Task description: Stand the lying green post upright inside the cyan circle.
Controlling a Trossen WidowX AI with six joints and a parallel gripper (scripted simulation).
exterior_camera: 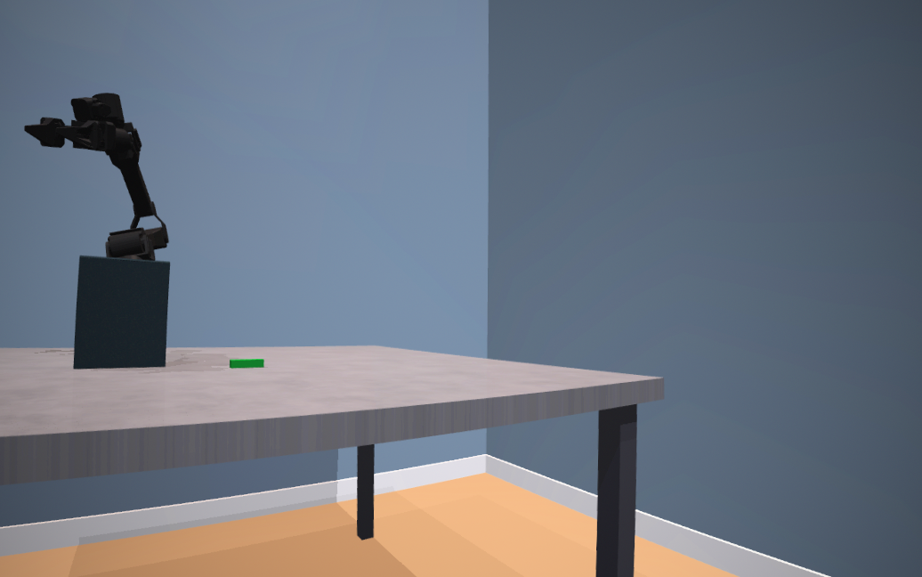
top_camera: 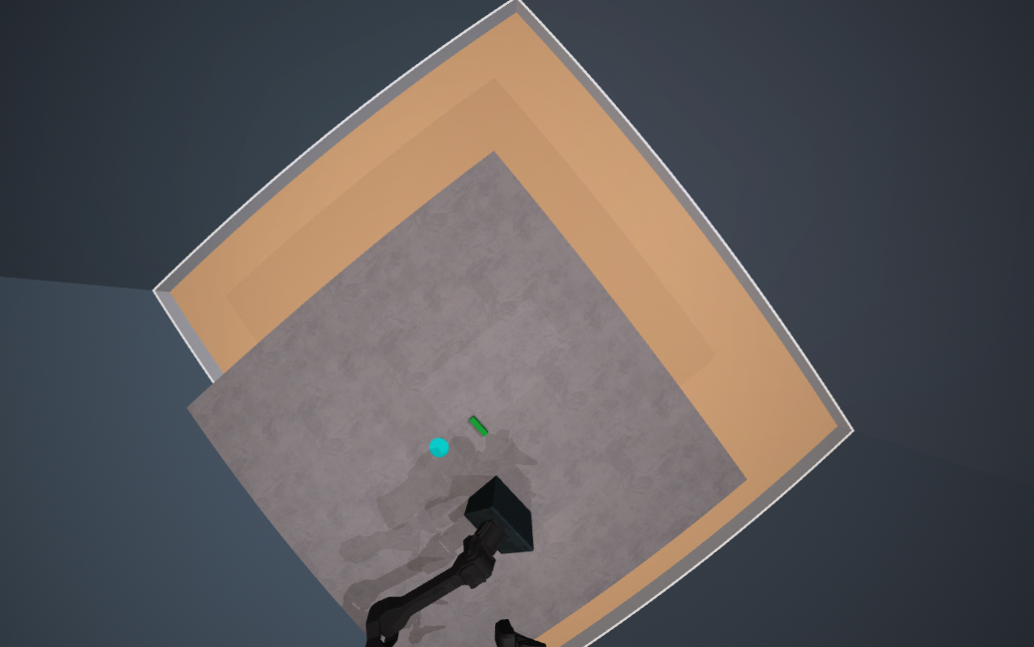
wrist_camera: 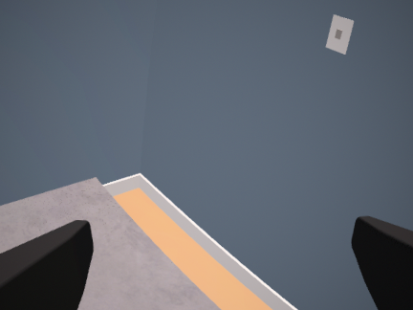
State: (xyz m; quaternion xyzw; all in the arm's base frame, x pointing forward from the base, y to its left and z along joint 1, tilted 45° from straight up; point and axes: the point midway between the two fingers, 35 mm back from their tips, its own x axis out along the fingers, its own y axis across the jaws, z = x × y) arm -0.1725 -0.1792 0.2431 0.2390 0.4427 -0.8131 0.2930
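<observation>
The green post is 390 mm ahead of my gripper tip, 150 mm to the right of it and 460 mm below it. From my gripper tip the other things lie so: cyan circle (430 mm ahead, 10 mm to the right, 470 mm below).
</observation>
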